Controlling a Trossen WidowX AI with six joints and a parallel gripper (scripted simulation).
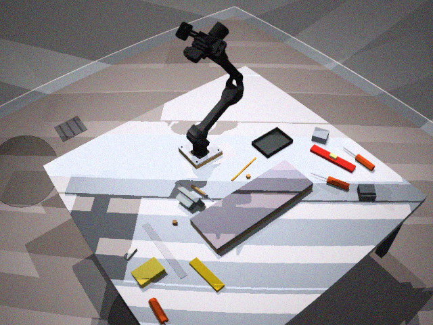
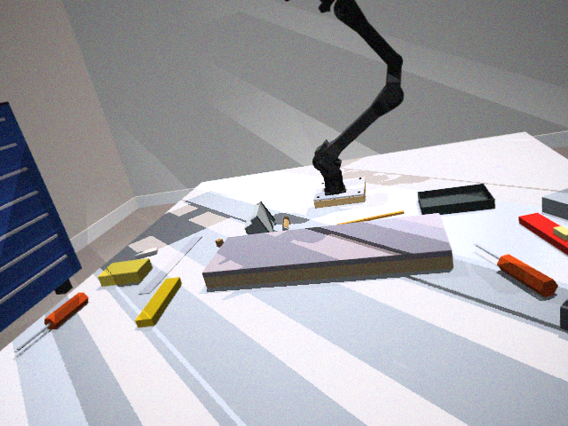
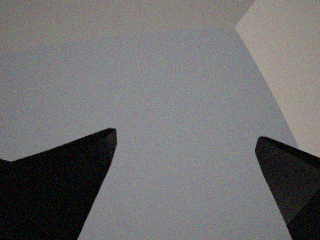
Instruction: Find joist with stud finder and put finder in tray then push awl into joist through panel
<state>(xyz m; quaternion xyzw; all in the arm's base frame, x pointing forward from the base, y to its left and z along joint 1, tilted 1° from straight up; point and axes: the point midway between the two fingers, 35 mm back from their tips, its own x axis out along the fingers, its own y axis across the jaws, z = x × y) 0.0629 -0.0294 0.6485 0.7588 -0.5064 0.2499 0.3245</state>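
Right now my gripper tip is 9 cm short of the stud finder, 19 cm to the left of it and 68 cm above it. From my gripper tip the other things lie so: awl 9 cm ahead, 10 cm to the right, 69 cm below; then black tray 10 cm ahead, 34 cm to the left, 69 cm below; then pencil 11 cm ahead, 12 cm to the left, 70 cm below.
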